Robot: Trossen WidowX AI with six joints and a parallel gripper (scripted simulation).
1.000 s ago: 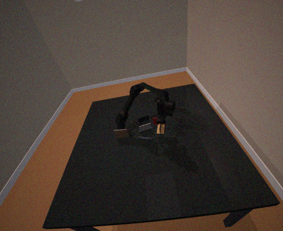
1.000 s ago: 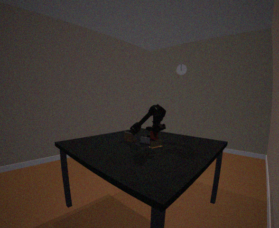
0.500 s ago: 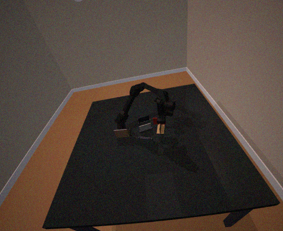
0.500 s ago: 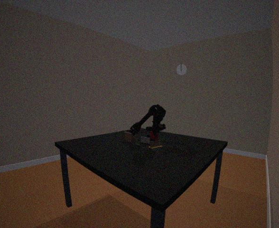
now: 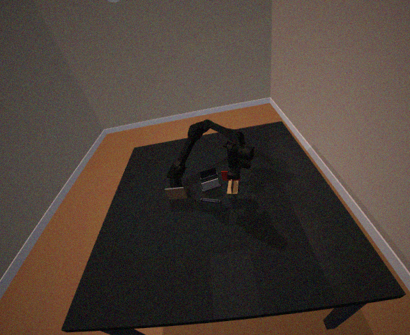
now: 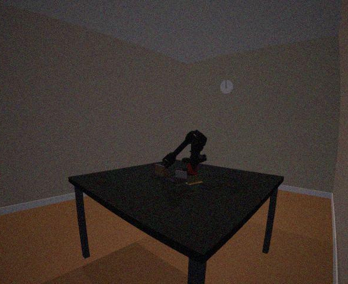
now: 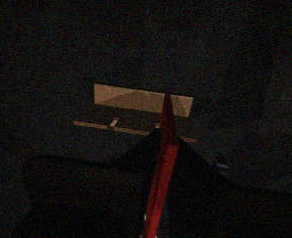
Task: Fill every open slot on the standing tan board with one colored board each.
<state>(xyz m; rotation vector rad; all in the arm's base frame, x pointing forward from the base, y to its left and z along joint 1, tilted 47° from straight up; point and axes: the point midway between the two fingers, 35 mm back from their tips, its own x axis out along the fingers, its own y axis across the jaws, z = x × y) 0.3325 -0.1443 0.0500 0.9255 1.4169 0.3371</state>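
Right now my gripper tip is 3 cm past the red board and 1 cm to the right of it. The rest, counted from my gripper tip: tan board (2 cm behind, 3 cm to the left, 7 cm below).
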